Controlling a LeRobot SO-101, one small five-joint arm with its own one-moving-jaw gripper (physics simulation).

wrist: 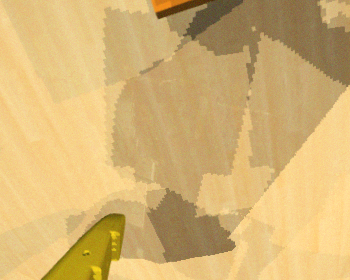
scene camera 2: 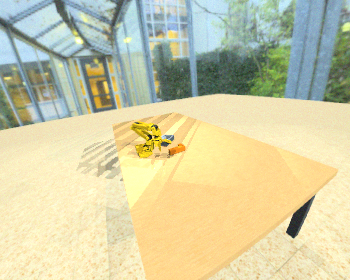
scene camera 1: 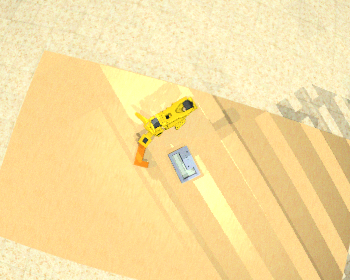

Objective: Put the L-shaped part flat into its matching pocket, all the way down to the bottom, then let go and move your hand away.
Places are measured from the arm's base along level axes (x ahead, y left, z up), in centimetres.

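Pixels of known places: hand, tool point: (wrist: 123, 231) (scene camera 2: 160, 150); arm's base, link origin: (scene camera 2: 147, 153) (scene camera 1: 172, 122).
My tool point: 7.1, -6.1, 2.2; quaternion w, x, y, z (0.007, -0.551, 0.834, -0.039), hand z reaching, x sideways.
For each thing: its top centre in the pictures, then the offset to it from my tool point, as dx, dy, dz. "spot": a spot on its surface instead. Level surfaces: height alone.
- orange L-shaped part, top centre: (scene camera 1: 143, 153) (scene camera 2: 175, 146) +10.2, -2.3, +0.8
- grey block, top centre: (scene camera 1: 184, 164) (scene camera 2: 165, 137) +10.0, +16.0, +1.5
- L-shaped pocket, surface spot: (scene camera 1: 178, 164) spot: +10.6, +13.8, -1.7
- wooden table, surface height: dz -2.2
The orange L-shaped part (scene camera 1: 140, 156) (scene camera 2: 177, 149) (wrist: 182, 5) lies on the table left of the grey pocket block in scene camera 1; in the wrist view a piece of it shows at the top edge. The grey block (scene camera 1: 188, 157) (scene camera 2: 170, 137) has an L-shaped pocket (scene camera 1: 178, 164) with a pale floor and no orange part in it. My gripper (scene camera 1: 143, 134) (scene camera 2: 163, 143) is fully open and empty, close to the upper end of the part in scene camera 1. In the wrist view, one notched jaw (wrist: 100, 250) shows at the lower left, apart from the part; the other jaw is outside the picture.
The yellow arm (scene camera 1: 172, 115) (scene camera 2: 145, 131) stands near the edge of the wooden table (scene camera 1: 75, 150) (scene camera 2: 225, 200), above the block in scene camera 1. Shadow stripes cross the table. A dark table leg (scene camera 2: 300, 217) shows in scene camera 2.
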